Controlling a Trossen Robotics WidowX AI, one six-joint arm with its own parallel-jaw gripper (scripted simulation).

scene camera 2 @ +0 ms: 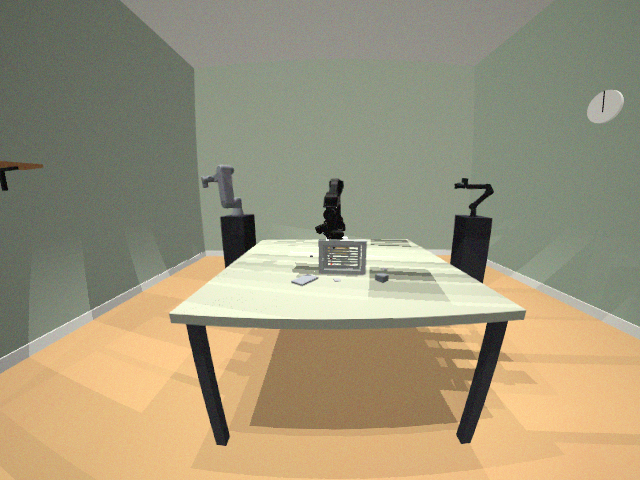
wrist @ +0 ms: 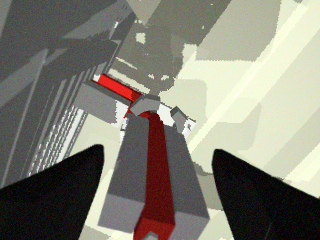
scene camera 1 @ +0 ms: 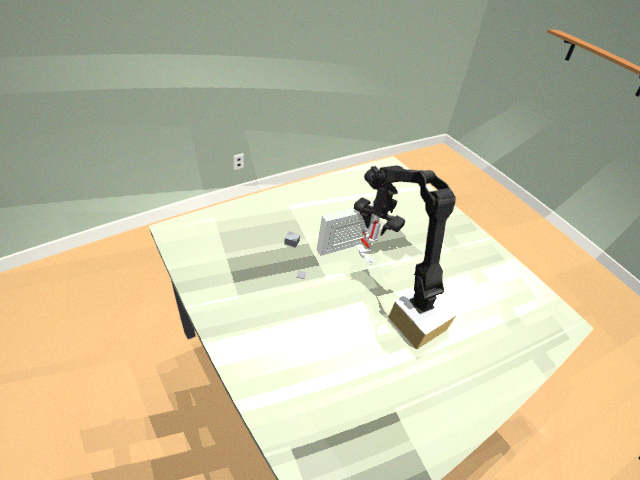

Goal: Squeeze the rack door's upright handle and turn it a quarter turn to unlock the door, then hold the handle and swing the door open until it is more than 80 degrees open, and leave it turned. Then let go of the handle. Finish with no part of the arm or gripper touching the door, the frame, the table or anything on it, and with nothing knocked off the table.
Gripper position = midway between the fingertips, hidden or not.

In view: my gripper (scene camera 1: 374,231).
My gripper also shows in the wrist view (wrist: 158,154).
